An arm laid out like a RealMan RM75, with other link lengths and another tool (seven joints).
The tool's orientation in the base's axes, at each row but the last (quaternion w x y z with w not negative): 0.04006, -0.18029, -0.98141, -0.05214; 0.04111, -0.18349, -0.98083, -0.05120; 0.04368, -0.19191, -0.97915, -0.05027; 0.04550, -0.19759, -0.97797, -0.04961; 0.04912, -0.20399, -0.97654, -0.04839; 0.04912, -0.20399, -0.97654, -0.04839; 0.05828, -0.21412, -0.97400, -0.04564; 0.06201, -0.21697, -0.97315, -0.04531; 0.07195, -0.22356, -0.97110, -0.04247; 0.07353, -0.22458, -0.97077, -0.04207; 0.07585, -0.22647, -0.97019, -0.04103
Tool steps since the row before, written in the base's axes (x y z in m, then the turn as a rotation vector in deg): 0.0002, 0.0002, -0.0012, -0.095, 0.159, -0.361; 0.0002, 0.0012, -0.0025, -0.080, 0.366, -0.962; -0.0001, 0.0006, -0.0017, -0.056, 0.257, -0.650; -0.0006, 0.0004, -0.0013, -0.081, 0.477, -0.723; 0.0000, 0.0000, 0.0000, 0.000, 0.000, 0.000; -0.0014, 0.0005, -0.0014, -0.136, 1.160, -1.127; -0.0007, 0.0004, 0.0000, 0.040, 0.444, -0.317; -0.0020, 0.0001, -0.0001, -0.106, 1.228, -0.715; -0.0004, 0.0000, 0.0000, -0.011, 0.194, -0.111; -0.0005, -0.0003, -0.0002, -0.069, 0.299, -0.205; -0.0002, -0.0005, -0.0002, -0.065, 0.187, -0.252
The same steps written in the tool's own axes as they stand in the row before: -0.0002, 0.0002, 0.0012, 0.109, 0.082, 0.382; 0.0000, 0.0010, 0.0026, 0.109, 0.228, 1.001; 0.0001, 0.0004, 0.0018, 0.079, 0.162, 0.678; 0.0006, 0.0000, 0.0014, 0.178, 0.349, 0.777; 0.0000, 0.0000, 0.0000, 0.000, 0.000, 0.000; 0.0013, -0.0002, 0.0016, 0.450, 0.919, 1.260; 0.0008, 0.0001, 0.0001, 0.105, 0.398, 0.360; 0.0018, -0.0008, 0.0003, 0.507, 1.018, 0.859; 0.0004, -0.0002, 0.0000, 0.075, 0.163, 0.133; 0.0003, -0.0005, 0.0002, 0.157, 0.227, 0.245; -0.0001, -0.0005, 0.0002, 0.097, 0.127, 0.278
